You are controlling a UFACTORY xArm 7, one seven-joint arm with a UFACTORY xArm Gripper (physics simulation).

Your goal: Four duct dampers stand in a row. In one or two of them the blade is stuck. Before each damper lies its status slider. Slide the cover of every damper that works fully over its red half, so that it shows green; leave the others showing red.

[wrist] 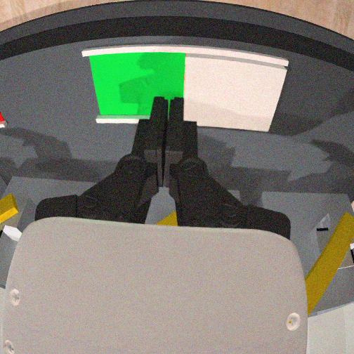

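Observation:
A status slider lies at the top middle of the wrist view. Its green half (112, 85) shows at the left. Its white cover (232, 92) lies over the right half, and no red area shows there, apart from a faint thin line along the cover's left edge. My gripper (168, 116) is shut and empty. Its fingertips are at the lower right of the green half, beside the cover's left edge. The red part of another slider (1, 119) shows at the left edge. Parts of the dampers show below, with a yellow bar (330, 262) at the right and another yellow bar (7, 209) at the left.
The dark grey surface (45, 95) under the sliders has a raised black rim (170, 25) at the top. Wooden floor or table (320, 12) shows beyond it. The grey damper housings stand across the lower part, partly hidden behind the gripper body.

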